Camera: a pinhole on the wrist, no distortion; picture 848 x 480 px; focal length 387.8 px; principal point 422.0 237.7 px. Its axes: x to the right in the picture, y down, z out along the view. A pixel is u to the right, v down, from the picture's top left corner.
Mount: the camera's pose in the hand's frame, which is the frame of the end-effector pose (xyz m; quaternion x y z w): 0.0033 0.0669 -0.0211 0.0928 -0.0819 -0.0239 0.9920
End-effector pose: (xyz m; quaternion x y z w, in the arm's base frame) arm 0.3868 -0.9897 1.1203 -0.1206 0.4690 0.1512 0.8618
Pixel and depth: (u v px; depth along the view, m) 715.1 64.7 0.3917
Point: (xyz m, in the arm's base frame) 0.8620 -1.0057 1.1417
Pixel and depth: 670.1 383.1 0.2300
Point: 0.5933 -0.7954 1.1466
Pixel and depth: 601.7 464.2 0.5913
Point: 0.8866 -0.4703 1.2954
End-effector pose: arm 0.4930 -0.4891 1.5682 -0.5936 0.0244 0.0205 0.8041
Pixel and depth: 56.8 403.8 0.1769
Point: 0.3001 -0.3224 1.5065
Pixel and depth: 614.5 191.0 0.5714
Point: 0.6938 0.0156 1.8382
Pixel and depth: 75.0 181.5 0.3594
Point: 0.1242 -0.2443 1.6980
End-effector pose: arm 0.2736 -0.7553 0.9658 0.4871 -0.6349 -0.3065 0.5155
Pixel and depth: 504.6 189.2 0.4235
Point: -0.0813 -0.8409 0.8026
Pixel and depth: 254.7 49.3 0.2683
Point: 0.1166 -0.6627 0.7628
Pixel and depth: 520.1 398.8 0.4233
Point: -0.1921 -0.7930 0.9976
